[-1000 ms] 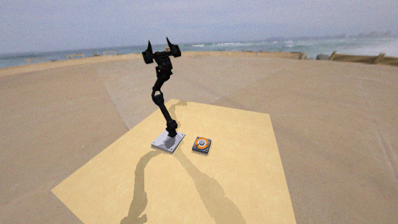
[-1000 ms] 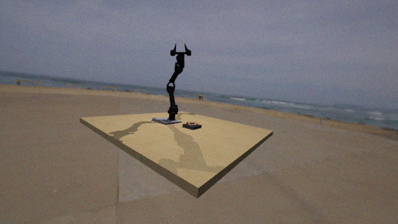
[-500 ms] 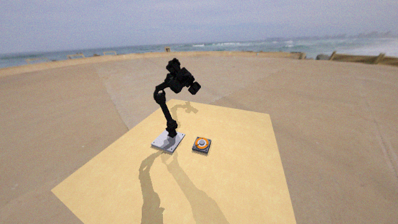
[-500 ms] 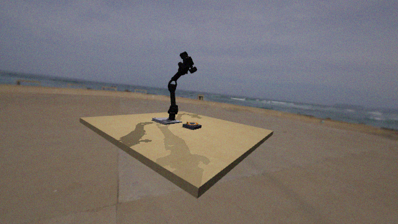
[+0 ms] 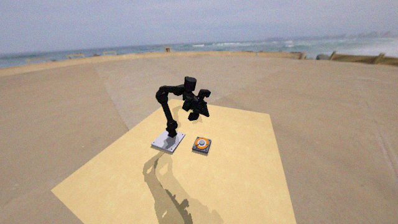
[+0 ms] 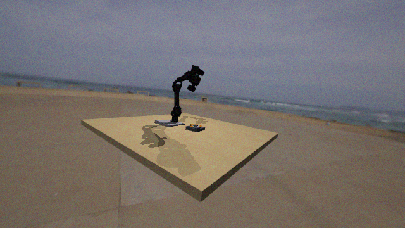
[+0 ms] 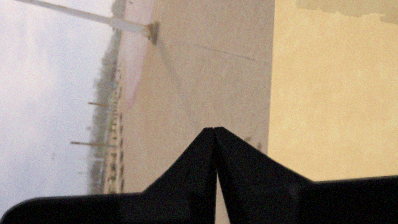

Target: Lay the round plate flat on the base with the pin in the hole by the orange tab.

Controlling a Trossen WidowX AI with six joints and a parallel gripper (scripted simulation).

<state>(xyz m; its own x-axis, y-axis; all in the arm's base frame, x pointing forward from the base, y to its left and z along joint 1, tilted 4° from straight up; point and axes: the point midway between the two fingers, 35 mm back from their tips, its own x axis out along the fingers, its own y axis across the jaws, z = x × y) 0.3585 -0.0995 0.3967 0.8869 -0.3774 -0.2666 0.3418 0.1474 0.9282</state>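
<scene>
The base is 37 cm below my gripper tip, 11 cm to the left of it and 11 cm behind it.
</scene>
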